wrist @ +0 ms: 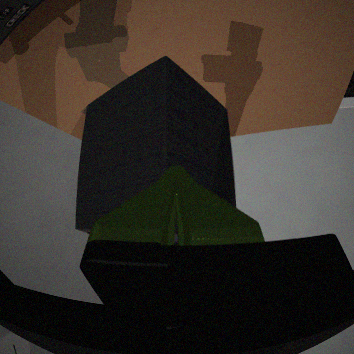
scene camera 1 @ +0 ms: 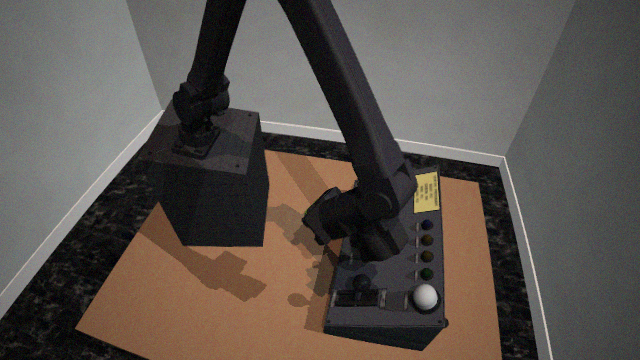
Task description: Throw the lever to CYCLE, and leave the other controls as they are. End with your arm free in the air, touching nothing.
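Pixels of known places: gripper, fingertip midpoint: [wrist: 175, 174] [scene camera 1: 305, 223]; arm's base, link origin: [scene camera 1: 196, 141].
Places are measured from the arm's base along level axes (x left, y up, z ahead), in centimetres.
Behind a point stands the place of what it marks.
Note:
The dark control panel [scene camera 1: 385, 319] @(x -29.7, y -21.0, z 49.8 cm) [wrist: 6, 29] @(x 3.8, y -27.1, z 40.1 cm) stands at the right in the scene view; a corner with the word CHECK shows in the wrist view. A lever with a black ball knob [scene camera 1: 361, 282] @(x -24.8, y -13.9, z 43.4 cm) stands near the middle of its dark slot [scene camera 1: 345, 299] @(x -23.9, y -25.6, z 40.6 cm). The arm hides the panel's middle and far left controls, and I cannot read which lever is marked CYCLE. My gripper [scene camera 1: 306, 216] @(x -16.7, y -6.1, z 30.2 cm) [wrist: 175, 174] @(x -16.7, y -6.1, z 30.2 cm) is shut and empty, its green fingertips together. It is in the air beside the panel's left edge, pointing toward the arm's base; no contact shows.
A white dome [scene camera 1: 425, 297] @(x -27.5, y -12.8, z 56.7 cm) sits at the panel's near right corner. Blue [scene camera 1: 427, 224] @(x -6.1, y -15.5, z 59.5 cm), amber [scene camera 1: 426, 240] @(x -11.0, y -15.7, z 58.9 cm) and green [scene camera 1: 426, 273] @(x -20.3, y -15.4, z 58.1 cm) lamps line the right side below a yellow card [scene camera 1: 427, 193] @(x 6.2, y -17.0, z 61.1 cm). The arm's dark pedestal [scene camera 1: 220, 210] @(x -8.2, y -16.1, z 5.8 cm) [wrist: 160, 130] @(x -5.9, y -17.9, z 14.6 cm) stands on the orange-brown mat [scene camera 1: 200, 320] @(x -32.3, y -33.5, z 3.7 cm) [wrist: 300, 75] @(x -31.2, y -33.5, z -1.9 cm).

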